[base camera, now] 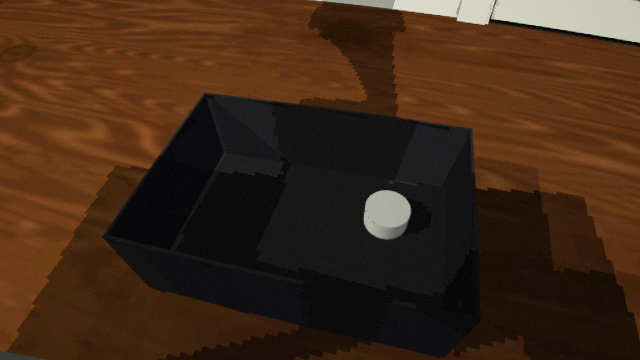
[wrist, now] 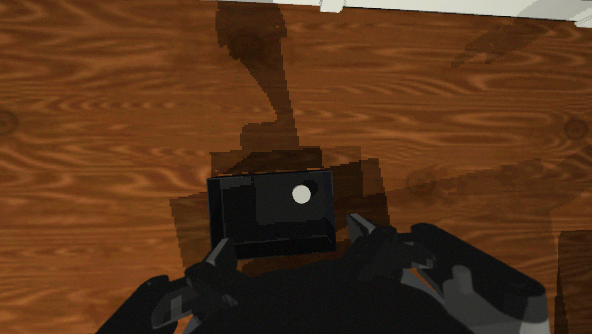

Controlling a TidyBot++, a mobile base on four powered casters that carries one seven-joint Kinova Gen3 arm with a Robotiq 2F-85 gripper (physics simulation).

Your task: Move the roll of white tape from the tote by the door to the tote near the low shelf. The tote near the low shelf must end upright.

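Places are measured from the arm's base along level axes (x ahead, y left, z up), in metres.
Pixels of known places: gripper, between the fingertips: (wrist: 292, 238).
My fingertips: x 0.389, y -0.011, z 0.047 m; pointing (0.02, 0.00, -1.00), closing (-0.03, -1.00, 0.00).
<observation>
Behind a point stands the place of what it marks.
A roll of white tape (base camera: 387, 214) @[x 0.343, y -0.051, z -0.370 m] (wrist: 301, 194) @[x 0.352, y -0.051, z -0.370 m] lies flat on the floor of a dark, open tote, toward its right side. The tote (base camera: 295, 300) @[x 0.226, y 0.030, z -0.333 m] (wrist: 215, 215) @[x 0.351, y 0.177, z -0.336 m] stands upright on the wooden floor near the door. My gripper (wrist: 292, 238) @[x 0.389, y -0.011, z 0.047 m] is open, with its fingertips wide apart, and nothing shows between the fingers. It hangs high above the floor, and in the wrist view the tote shows beyond and between its fingertips. The gripper does not show in the base camera view. The tote near the low shelf does not show in either view.
The white door (base camera: 575, 17) @[x 0.826, y -0.429, z -0.359 m] (wrist: 450, 9) @[x 0.794, y -0.590, z -0.375 m] and its frame stand behind the tote, at the top of both views. Shadows of the arm fall across the wooden floor (base camera: 75, 100) @[x 0.550, y 0.460, z -0.397 m] (wrist: 125, 75) @[x 0.768, y 0.357, z -0.397 m] and into the tote.
</observation>
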